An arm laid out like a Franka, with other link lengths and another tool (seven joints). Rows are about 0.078 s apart.
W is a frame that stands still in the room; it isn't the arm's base.
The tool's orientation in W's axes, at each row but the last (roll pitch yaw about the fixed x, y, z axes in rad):
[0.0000 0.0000 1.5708]
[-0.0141 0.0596 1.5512]
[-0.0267 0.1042 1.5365]
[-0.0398 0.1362 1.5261]
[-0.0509 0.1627 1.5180]
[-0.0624 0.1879 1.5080]
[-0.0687 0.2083 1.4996]
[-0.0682 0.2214 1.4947]
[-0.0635 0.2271 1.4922]
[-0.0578 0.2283 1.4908]
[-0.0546 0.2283 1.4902]
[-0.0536 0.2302 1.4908]
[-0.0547 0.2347 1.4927]
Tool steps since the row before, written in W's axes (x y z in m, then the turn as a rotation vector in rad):
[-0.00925 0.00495 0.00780 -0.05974 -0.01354 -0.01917]
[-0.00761 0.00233 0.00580 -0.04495 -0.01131 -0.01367]
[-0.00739 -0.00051 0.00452 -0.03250 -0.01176 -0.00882]
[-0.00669 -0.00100 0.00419 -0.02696 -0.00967 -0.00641]
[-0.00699 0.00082 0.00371 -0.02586 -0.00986 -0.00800]
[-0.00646 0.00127 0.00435 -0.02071 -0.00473 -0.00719]
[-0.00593 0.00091 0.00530 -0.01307 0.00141 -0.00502]
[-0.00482 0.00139 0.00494 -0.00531 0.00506 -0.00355]
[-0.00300 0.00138 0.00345 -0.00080 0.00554 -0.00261]
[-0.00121 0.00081 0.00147 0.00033 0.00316 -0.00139]
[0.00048 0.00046 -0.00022 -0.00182 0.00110 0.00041]
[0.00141 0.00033 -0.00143 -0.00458 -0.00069 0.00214]
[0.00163 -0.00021 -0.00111 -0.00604 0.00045 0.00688]
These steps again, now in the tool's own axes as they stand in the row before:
[0.00495 0.00925 0.00780 -0.01354 0.05974 -0.01917]
[0.00183 0.00757 0.00603 -0.01135 0.04492 -0.01374]
[-0.00123 0.00725 0.00461 -0.01188 0.03234 -0.00925]
[-0.00185 0.00648 0.00424 -0.00989 0.02679 -0.00677]
[-0.00016 0.00682 0.00409 -0.00977 0.02576 -0.00841]
[0.00003 0.00624 0.00483 -0.00457 0.02084 -0.00690]
[-0.00062 0.00560 0.00568 0.00150 0.01344 -0.00390]
[-0.00009 0.00456 0.00537 0.00531 0.00583 -0.00205]
[0.00033 0.00286 0.00381 0.00591 0.00131 -0.00123]
[0.00036 0.00118 0.00166 0.00341 -0.00004 -0.00064]
[0.00053 -0.00044 -0.00013 0.00083 0.00187 0.00072]
[0.00076 -0.00131 -0.00136 -0.00151 0.00440 0.00208]
[0.00018 -0.00158 -0.00119 -0.00162 0.00568 0.00701]

